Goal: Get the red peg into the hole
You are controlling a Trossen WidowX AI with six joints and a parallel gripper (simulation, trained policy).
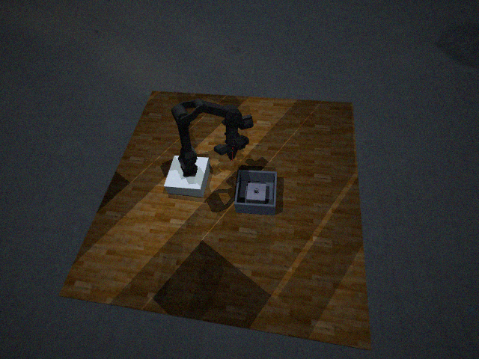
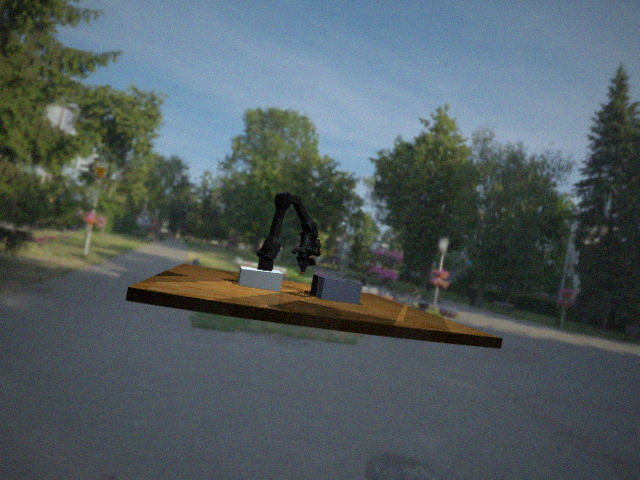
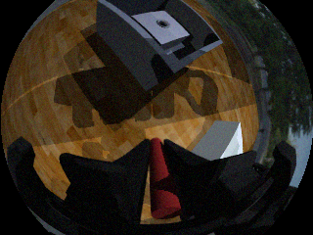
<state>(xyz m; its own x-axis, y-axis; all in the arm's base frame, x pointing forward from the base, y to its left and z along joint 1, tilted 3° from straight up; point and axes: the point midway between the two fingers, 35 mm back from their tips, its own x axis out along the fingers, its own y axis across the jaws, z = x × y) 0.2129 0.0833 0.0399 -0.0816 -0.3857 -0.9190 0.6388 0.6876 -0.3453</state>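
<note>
Now: the light plate 130 mm ahead of my gripper tip, 160 mm to the right of it and 50 mm below it. The rest, counted from my gripper tip: red peg: 10 mm to the left, 30 mm above; then grey box: 130 mm ahead, 160 mm to the right, 70 mm below.
</note>
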